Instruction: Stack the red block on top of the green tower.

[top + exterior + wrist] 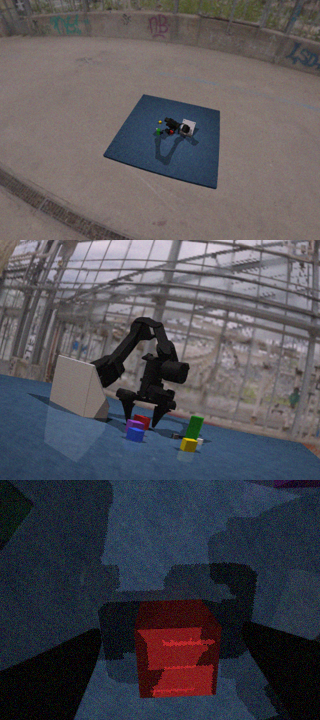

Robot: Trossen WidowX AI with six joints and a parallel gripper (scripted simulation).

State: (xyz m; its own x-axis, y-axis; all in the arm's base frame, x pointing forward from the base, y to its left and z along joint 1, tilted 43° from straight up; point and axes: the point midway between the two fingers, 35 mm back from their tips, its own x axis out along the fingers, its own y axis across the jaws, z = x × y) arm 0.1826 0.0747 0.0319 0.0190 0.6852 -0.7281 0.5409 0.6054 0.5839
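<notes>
My gripper tip is now 190 mm short of the small white cube and 20 mm to the right of it. Also, from my gripper tip: red block: 10 mm above; then blue block: 180 mm to the right, 80 mm ahead, 10 mm above; then purple block: 110 mm to the right, 40 mm ahead, 10 mm above.
</notes>
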